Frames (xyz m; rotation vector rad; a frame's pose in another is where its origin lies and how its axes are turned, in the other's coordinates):
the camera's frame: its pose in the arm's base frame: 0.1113 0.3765 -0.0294 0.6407 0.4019 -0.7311
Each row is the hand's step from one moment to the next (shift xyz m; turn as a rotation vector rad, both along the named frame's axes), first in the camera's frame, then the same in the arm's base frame.
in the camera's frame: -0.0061 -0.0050 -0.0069 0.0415 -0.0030 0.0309
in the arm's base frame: -0.0086 0.0047 -0.0038 0.0298 -0.0424 -0.0010
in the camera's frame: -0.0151 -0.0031 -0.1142 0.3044 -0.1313 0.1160
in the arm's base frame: -0.0261 0.0813 -0.0774 0.1270 -0.2997 -0.1320
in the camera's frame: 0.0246 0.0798 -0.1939 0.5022 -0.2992 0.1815
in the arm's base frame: 0.0514 0.1620 -0.1253 0.1488 -0.5349 -0.2578
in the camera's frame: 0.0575 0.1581 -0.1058 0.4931 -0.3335 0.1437
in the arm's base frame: 0.1407 0.1322 -0.0471 0.1134 -0.5249 -0.2943
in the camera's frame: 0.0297 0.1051 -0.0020 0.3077 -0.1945 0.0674
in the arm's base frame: 0.0958 0.0467 0.0238 0.0779 -0.3050 -0.1947
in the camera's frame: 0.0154 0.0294 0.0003 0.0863 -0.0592 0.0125
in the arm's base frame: 0.0317 0.0091 0.0034 0.0177 -0.0840 -0.0612
